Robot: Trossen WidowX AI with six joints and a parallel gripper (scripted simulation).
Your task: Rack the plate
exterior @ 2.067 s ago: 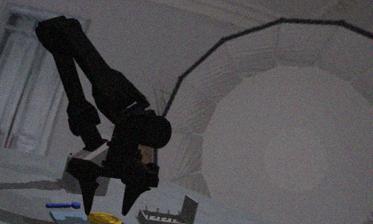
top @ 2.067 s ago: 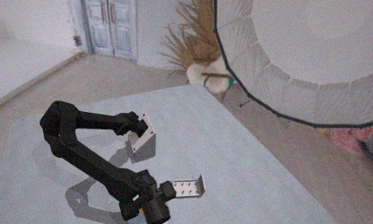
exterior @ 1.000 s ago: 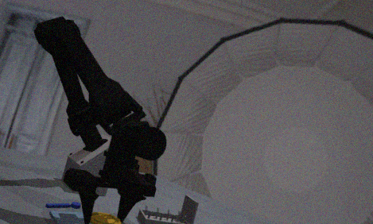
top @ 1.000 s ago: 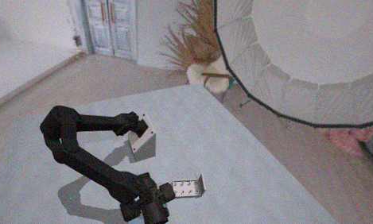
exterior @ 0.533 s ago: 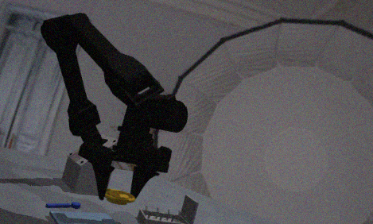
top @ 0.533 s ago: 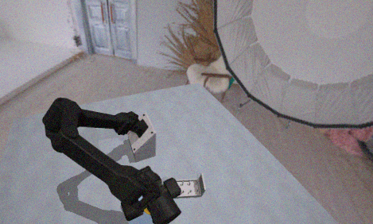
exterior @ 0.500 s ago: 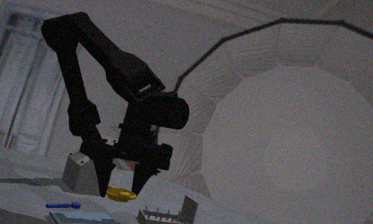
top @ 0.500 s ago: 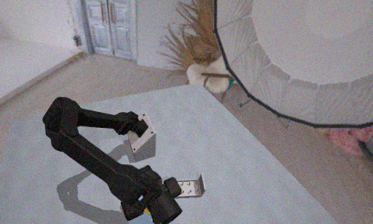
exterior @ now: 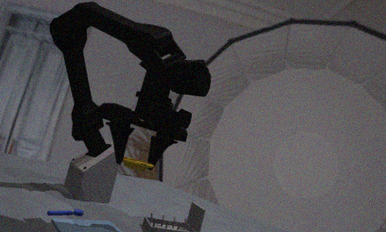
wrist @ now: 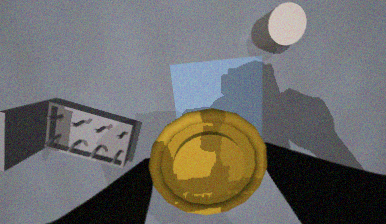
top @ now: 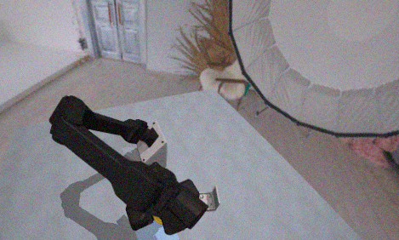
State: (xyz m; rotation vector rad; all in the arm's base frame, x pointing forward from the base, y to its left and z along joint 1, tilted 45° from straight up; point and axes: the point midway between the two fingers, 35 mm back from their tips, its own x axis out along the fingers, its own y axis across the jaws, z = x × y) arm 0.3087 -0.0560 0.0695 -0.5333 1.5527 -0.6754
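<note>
Now: gripper tip 160 mm to the right of the grey dish rack, 120 mm above it and 10 mm past it. The rest, counted from my gripper tip: white cup: 120 mm to the right, 120 mm below, 80 mm ahead; then yellow plate: 10 mm above; then light blue mat: 150 mm below, 30 mm to the right, 10 mm behind.
</note>
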